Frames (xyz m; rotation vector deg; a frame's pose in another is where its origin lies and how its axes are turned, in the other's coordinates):
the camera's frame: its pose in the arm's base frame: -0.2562 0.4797 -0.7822 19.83 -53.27 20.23
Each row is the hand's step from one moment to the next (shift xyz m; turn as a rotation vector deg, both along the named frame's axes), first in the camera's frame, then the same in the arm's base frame.
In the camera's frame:
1: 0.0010 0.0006 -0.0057 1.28 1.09 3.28
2: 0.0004 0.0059 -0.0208 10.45 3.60 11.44
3: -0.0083 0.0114 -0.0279 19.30 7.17 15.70
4: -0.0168 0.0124 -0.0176 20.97 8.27 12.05
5: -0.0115 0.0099 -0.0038 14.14 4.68 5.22
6: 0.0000 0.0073 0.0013 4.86 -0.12 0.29
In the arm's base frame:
1: 0.0043 0.0032 -0.0022 -2.11 -0.27 3.01
2: 0.0124 0.0144 -0.0103 -3.97 -0.27 15.40
3: 0.0103 0.0211 -0.0207 -3.71 2.33 25.52
4: -0.0021 0.0162 -0.0218 -0.67 5.14 25.03
5: -0.0080 0.0088 -0.0102 2.01 3.93 15.15
6: -0.0041 0.0059 0.0017 2.52 0.47 4.14

